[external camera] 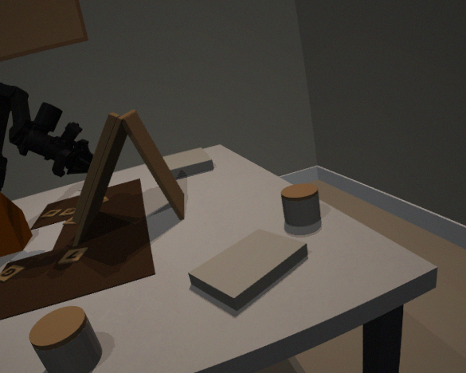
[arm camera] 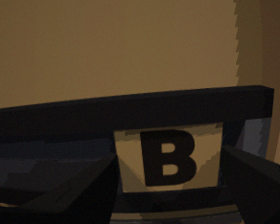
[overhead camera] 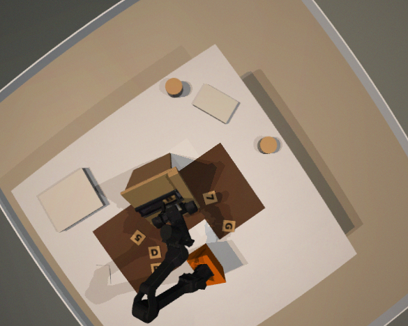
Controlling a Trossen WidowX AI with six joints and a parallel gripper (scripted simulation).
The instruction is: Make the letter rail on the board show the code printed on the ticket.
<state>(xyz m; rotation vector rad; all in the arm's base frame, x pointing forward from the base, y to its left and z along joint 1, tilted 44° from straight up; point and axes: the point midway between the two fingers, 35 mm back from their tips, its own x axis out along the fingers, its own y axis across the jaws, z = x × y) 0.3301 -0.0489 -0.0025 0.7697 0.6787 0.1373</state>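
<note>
My gripper tip is 8 cm above the white ticket, 5 cm past it and 3 cm to the right of it. Also, from my gripper tip: brown mat 16 cm below, 15 cm behind, 5 cm to the left; pale card 52 cm to the left, 16 cm below, 16 cm behind; flat slab 40 cm to the right, 26 cm ahead, 15 cm below.
</note>
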